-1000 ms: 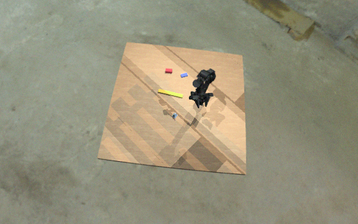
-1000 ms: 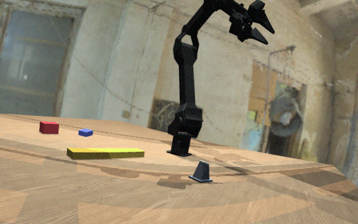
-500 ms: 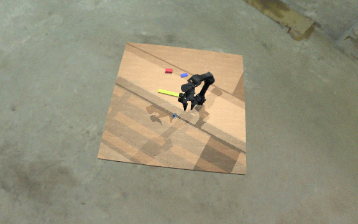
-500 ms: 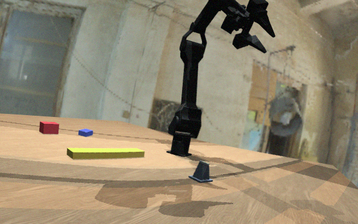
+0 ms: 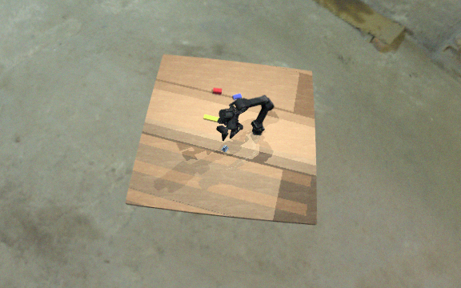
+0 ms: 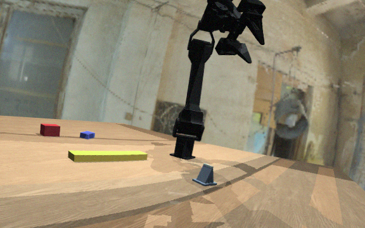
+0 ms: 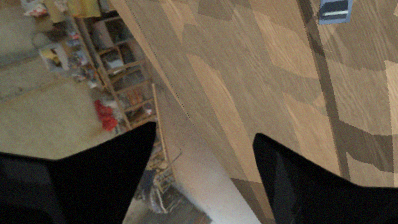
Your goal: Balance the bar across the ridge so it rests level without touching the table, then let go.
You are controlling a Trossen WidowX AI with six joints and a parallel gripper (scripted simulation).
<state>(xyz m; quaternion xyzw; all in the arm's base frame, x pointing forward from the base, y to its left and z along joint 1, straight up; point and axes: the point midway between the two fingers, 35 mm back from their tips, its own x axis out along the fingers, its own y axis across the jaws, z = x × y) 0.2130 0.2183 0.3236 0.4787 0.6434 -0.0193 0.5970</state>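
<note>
The yellow bar lies 290 mm to the right of my gripper tip, 290 mm below it and 70 mm ahead of it. Also, from my gripper tip: blue block: 520 mm to the right, 290 mm below, 40 mm behind; then red block: 550 mm to the right, 280 mm below, 120 mm ahead.
</note>
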